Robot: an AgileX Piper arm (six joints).
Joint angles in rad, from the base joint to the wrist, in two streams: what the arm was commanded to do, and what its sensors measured. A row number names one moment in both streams.
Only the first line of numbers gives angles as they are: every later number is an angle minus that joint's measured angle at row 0.
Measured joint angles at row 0:
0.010 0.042 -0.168 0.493 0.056 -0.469
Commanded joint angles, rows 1 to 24:
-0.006 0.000 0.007 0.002 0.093 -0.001
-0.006 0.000 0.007 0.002 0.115 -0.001
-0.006 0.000 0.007 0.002 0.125 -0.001
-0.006 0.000 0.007 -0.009 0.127 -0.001
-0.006 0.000 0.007 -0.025 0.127 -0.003
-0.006 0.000 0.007 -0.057 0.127 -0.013
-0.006 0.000 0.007 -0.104 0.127 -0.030
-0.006 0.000 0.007 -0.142 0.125 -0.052
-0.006 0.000 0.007 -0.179 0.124 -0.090
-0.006 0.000 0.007 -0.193 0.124 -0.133
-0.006 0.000 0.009 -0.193 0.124 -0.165
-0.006 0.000 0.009 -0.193 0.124 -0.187
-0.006 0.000 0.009 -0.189 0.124 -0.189
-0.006 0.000 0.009 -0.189 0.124 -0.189
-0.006 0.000 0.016 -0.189 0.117 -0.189
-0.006 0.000 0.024 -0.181 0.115 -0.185
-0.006 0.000 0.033 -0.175 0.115 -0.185
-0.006 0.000 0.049 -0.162 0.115 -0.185
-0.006 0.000 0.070 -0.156 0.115 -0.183
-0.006 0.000 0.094 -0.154 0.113 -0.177
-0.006 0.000 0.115 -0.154 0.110 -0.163
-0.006 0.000 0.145 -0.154 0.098 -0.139
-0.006 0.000 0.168 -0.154 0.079 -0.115
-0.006 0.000 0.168 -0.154 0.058 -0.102
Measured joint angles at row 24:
0.000 0.000 0.114 -0.161 0.107 -0.159
